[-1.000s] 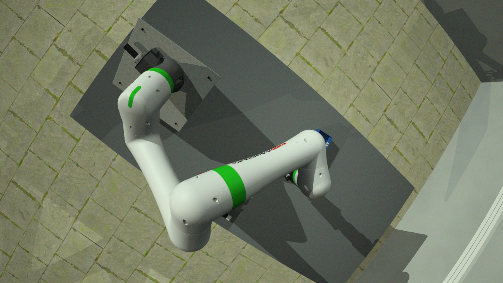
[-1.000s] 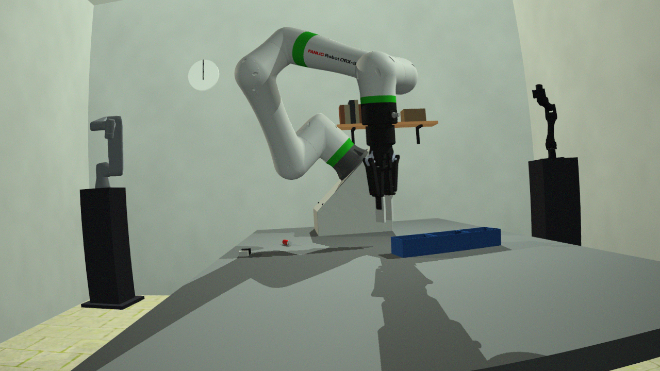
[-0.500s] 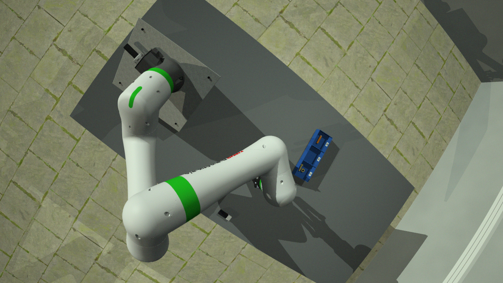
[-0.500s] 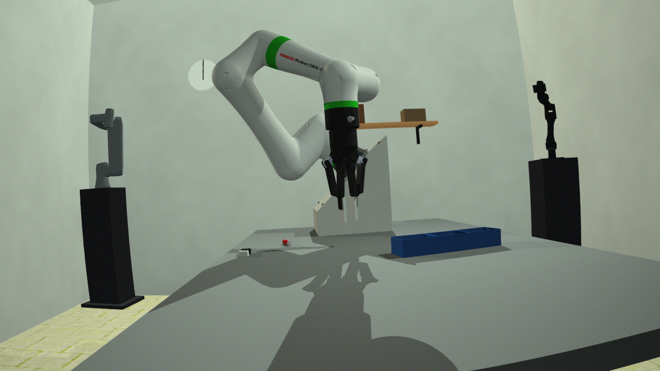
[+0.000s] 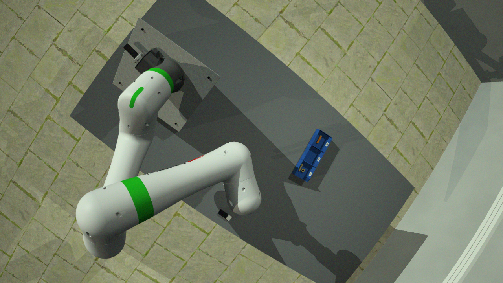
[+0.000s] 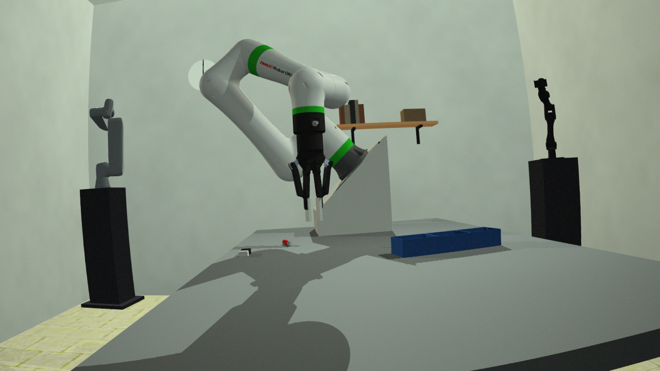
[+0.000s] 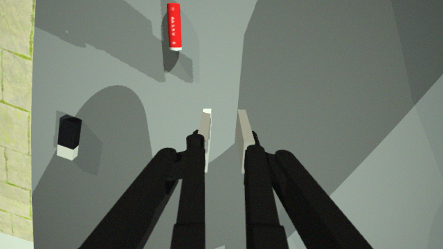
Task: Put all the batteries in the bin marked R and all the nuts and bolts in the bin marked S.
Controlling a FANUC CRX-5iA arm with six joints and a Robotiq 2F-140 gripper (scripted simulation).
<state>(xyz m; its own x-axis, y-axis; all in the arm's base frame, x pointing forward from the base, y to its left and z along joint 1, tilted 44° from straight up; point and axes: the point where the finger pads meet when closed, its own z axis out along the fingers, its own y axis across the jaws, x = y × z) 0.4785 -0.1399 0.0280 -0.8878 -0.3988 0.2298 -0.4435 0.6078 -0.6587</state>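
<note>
Now: hand 50 mm past the red battery, 90 mm to the left of it and 100 mm above it. Round my hand: yellow bolt 270 mm ahead, 250 mm to the left, 90 mm below; black-and-white battery 160 mm ahead, 170 mm to the right, 100 mm below; brass nut 290 mm ahead, 250 mm to the left, 90 mm below.
</note>
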